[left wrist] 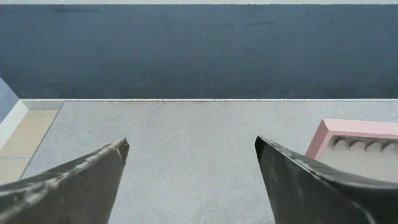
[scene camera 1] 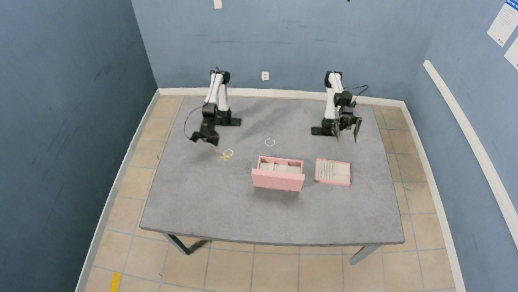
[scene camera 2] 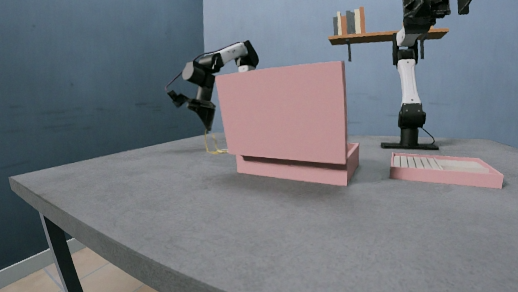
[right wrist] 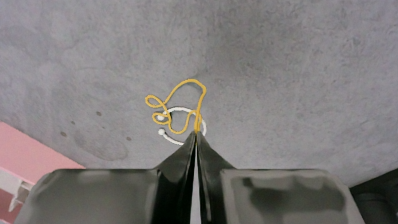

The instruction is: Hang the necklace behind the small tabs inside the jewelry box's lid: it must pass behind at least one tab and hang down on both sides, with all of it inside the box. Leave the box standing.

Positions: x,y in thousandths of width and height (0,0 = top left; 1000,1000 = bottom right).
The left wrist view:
my left gripper: 484,623
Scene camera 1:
pink jewelry box: 542,608
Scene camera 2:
my right gripper: 403,450
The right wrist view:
my right gripper: 494,600
